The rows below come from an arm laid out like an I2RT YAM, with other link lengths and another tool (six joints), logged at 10 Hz.
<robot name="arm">
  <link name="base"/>
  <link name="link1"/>
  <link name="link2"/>
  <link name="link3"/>
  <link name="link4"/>
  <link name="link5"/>
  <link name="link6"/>
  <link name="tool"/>
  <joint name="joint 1" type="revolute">
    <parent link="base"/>
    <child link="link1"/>
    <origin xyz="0 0 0.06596"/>
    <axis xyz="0 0 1"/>
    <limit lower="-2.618" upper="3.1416"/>
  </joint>
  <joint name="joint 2" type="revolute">
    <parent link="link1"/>
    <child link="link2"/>
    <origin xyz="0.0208 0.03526 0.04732"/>
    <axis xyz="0 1 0"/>
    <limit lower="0" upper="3.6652"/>
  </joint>
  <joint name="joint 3" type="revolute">
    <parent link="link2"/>
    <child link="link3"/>
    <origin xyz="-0.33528 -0.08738 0"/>
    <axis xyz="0 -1 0"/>
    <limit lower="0" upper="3.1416"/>
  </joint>
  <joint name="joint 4" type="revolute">
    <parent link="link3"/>
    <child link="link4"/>
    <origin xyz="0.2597 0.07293 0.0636"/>
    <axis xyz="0 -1 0"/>
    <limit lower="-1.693" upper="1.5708"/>
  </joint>
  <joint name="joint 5" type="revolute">
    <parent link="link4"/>
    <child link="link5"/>
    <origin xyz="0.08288 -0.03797 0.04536"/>
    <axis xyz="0 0 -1"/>
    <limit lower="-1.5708" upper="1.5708"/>
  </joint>
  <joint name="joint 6" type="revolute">
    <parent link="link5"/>
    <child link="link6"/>
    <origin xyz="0.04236 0 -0.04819"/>
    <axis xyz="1 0 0"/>
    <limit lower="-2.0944" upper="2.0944"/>
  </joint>
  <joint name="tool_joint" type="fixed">
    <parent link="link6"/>
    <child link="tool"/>
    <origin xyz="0.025 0 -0.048" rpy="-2.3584 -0.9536 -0.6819"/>
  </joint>
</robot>
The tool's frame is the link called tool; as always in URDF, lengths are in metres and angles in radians.
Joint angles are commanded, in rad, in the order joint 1, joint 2, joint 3, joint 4, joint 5, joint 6. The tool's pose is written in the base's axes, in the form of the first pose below.
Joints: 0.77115, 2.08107, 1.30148, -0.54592, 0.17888, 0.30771
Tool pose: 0.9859, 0.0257, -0.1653, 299.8; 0.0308, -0.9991, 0.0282, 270.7; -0.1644, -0.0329, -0.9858, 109.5; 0, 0, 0, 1
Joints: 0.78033, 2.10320, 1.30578, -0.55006, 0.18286, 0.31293
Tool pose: 0.9836, 0.0286, -0.1783, 297.8; 0.0311, -0.9995, 0.0113, 273.8; -0.1778, -0.0166, -0.9839, 102.0; 0, 0, 0, 1
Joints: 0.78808, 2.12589, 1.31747, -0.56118, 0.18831, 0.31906
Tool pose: 0.9813, 0.0292, -0.1900, 296.8; 0.0286, -0.9996, -0.0063, 277.1; -0.1902, 0.0007, -0.9818, 95.9; 0, 0, 0, 1
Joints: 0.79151, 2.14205, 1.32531, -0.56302, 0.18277, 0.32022
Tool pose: 0.9791, 0.0326, -0.2008, 296.8; 0.0313, -0.9995, -0.0100, 279.7; -0.2010, 0.0035, -0.9796, 91.3; 0, 0, 0, 1
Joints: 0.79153, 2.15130, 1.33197, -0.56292, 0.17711, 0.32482
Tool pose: 0.9780, 0.0293, -0.2065, 297.7; 0.0287, -0.9996, -0.0060, 281.5; -0.2066, 0.0000, -0.9784, 89.0; 0, 0, 0, 1
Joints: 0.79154, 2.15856, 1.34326, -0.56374, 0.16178, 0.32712
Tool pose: 0.9762, 0.0299, -0.2148, 299.1; 0.0322, -0.9995, 0.0070, 284.6; -0.2144, -0.0137, -0.9766, 88.6; 0, 0, 0, 1
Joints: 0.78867, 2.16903, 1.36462, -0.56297, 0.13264, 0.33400
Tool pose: 0.9736, 0.0257, -0.2267, 302.8; 0.0350, -0.9987, 0.0371, 289.9; -0.2255, -0.0441, -0.9733, 89.0; 0, 0, 0, 1
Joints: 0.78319, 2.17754, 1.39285, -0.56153, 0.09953, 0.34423
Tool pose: 0.9719, 0.0168, -0.2346, 308.5; 0.0361, -0.9963, 0.0781, 296.2; -0.2324, -0.0844, -0.9690, 91.8; 0, 0, 0, 1
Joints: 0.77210, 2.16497, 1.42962, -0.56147, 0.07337, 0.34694
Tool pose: 0.9760, 0.0115, -0.2173, 318.2; 0.0409, -0.9905, 0.1314, 301.7; -0.2137, -0.1371, -0.9672, 105.5; 0, 0, 0, 1
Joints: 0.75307, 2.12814, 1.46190, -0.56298, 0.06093, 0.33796
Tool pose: 0.9844, 0.0118, -0.1755, 329.7; 0.0445, -0.9819, 0.1839, 301.7; -0.1701, -0.1888, -0.9672, 128.8; 0, 0, 0, 1
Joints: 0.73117, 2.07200, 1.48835, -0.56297, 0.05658, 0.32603
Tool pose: 0.9932, 0.0158, -0.1149, 340.1; 0.0431, -0.9702, 0.2384, 297.5; -0.1077, -0.2418, -0.9643, 159.8; 0, 0, 0, 1
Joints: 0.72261, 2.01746, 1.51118, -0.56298, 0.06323, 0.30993
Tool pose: 0.9980, 0.0358, -0.0523, 344.8; 0.0489, -0.9595, 0.2776, 294.9; -0.0403, -0.2796, -0.9593, 189.6; 0, 0, 0, 1
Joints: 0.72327, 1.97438, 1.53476, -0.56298, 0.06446, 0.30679
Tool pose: 0.9985, 0.0538, -0.0039, 345.6; 0.0522, -0.9468, 0.3176, 295.8; 0.0134, -0.3173, -0.9482, 215.2; 0, 0, 0, 1
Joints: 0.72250, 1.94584, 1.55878, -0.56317, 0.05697, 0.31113
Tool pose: 0.9975, 0.0649, 0.0279, 346.6; 0.0508, -0.9329, 0.3564, 297.1; 0.0492, -0.3541, -0.9339, 235.1; 0, 0, 0, 1
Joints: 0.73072, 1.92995, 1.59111, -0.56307, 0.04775, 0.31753
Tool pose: 0.9952, 0.0837, 0.0515, 346.4; 0.0568, -0.9172, 0.3945, 303.2; 0.0802, -0.3896, -0.9175, 252.4; 0, 0, 0, 1
